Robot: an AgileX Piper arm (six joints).
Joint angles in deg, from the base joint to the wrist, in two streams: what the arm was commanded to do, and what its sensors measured. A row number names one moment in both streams.
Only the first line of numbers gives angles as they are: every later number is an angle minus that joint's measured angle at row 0.
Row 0, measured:
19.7 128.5 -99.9 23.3 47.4 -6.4
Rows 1 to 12, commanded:
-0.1 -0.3 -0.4 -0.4 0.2 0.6
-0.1 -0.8 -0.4 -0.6 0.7 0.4
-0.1 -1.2 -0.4 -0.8 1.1 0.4
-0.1 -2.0 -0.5 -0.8 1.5 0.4
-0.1 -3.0 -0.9 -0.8 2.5 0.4
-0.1 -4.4 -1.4 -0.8 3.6 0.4
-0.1 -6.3 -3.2 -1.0 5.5 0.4
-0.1 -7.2 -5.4 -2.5 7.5 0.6
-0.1 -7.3 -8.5 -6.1 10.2 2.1
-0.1 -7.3 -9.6 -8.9 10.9 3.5
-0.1 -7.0 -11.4 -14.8 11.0 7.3
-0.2 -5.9 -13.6 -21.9 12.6 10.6
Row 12, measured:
0.0 -6.8 -11.8 -15.1 10.6 7.3
